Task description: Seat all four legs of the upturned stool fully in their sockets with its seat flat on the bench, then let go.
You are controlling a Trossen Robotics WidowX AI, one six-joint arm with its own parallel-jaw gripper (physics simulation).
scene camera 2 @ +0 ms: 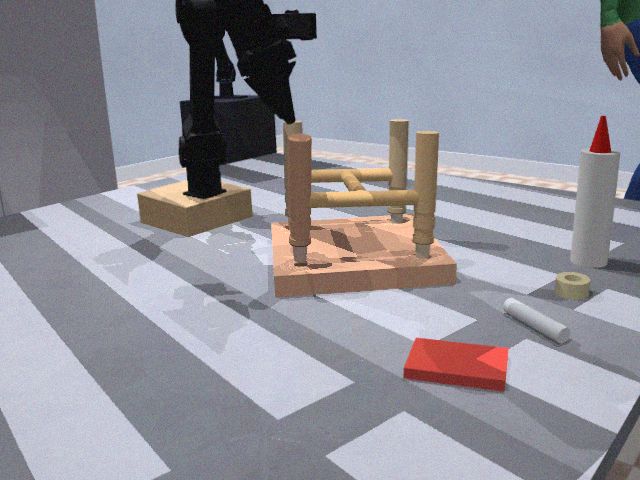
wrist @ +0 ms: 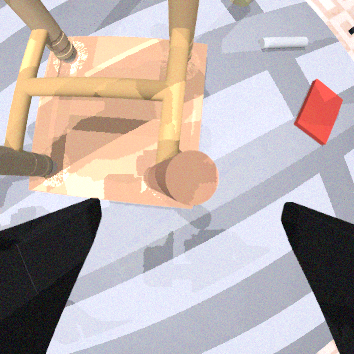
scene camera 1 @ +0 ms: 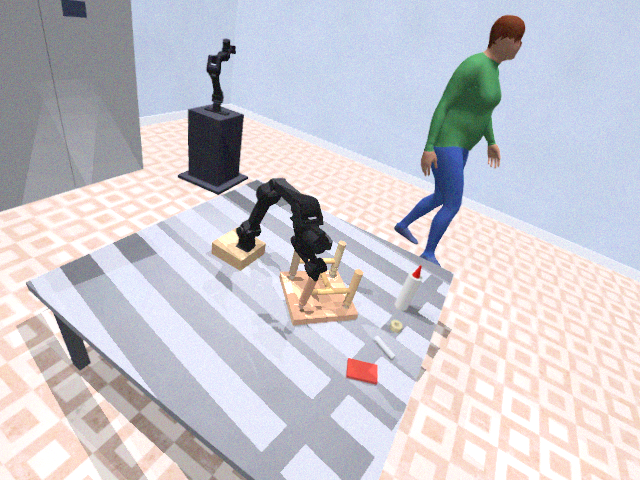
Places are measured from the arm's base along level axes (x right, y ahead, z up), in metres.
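Pixels of known places: gripper, fingertip midpoint: [scene camera 2: 287, 120] [wrist: 193, 209]; arm's base, origin of the base link: [scene camera 2: 204, 193] [scene camera 1: 245, 245].
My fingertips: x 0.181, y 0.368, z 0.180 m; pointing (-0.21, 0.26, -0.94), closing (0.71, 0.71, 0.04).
For each thing: its top centre in the pictures, then the offset to it from my fingertips. "pt": a spot on its surface instead. Level surfaces: height alone.
- bench, its level: dz -0.241 m
- reddish front-left leg, middle of its top: [wrist: 161, 179] [scene camera 2: 296, 133] [scene camera 1: 312, 272] dx -0.021, dy -0.002, dz -0.020 m
- front-right leg, surface spot: [scene camera 2: 427, 175] [scene camera 1: 355, 286] pt dx -0.126, dy +0.144, dz -0.085 m
- back-right leg, surface spot: [scene camera 2: 398, 149] [scene camera 1: 339, 254] pt dx -0.262, dy +0.025, dz -0.078 m
- back-left leg's, surface spot: [wrist: 20, 162] [scene camera 1: 296, 262] pt dx -0.145, dy -0.109, dz -0.116 m
- red block, middle of its top: [scene camera 2: 457, 357] [wrist: 321, 110] [scene camera 1: 362, 369] dx +0.086, dy +0.284, dz -0.228 m
- white rod, middle of its top: [scene camera 2: 536, 312] [wrist: 286, 38] [scene camera 1: 385, 345] dx -0.052, dy +0.328, dz -0.221 m
- yellowish ring, middle of its top: [scene camera 2: 573, 278] [scene camera 1: 397, 324] dx -0.179, dy +0.343, dz -0.218 m
- white glue bottle, middle of its top: [scene camera 2: 603, 115] [scene camera 1: 421, 265] dx -0.320, dy +0.337, dz -0.012 m
The upturned stool's seat [scene camera 1: 325, 315] [scene camera 2: 361, 281] [wrist: 95, 145] lies flat on the bench [scene camera 2: 67, 413], with four legs standing up. In scene camera 2, pale tenon shows below the shoulders of the reddish front-left leg [scene camera 1: 308, 293] [scene camera 2: 299, 191] [wrist: 192, 177], the front-right leg [scene camera 1: 354, 286] [scene camera 2: 427, 175] and the back-right leg [scene camera 1: 338, 255] [scene camera 2: 398, 149]. The back-left leg's [scene camera 1: 294, 263] [wrist: 20, 162] foot is mostly hidden in scene camera 2. My gripper [scene camera 1: 313, 276] [scene camera 2: 292, 121] [wrist: 193, 209] is open and empty near the reddish leg's top, which shows just ahead of the fingertips in the wrist view.
Rails [scene camera 2: 361, 197] [wrist: 100, 87] join the legs. A red block [scene camera 1: 361, 370] [scene camera 2: 454, 364] [wrist: 319, 111], a white rod [scene camera 1: 384, 347] [scene camera 2: 536, 320] [wrist: 284, 42], a yellowish ring [scene camera 2: 559, 289] and a white glue bottle [scene camera 1: 407, 291] [scene camera 2: 594, 206] are on the bench. A person [scene camera 1: 465, 108] is beyond it.
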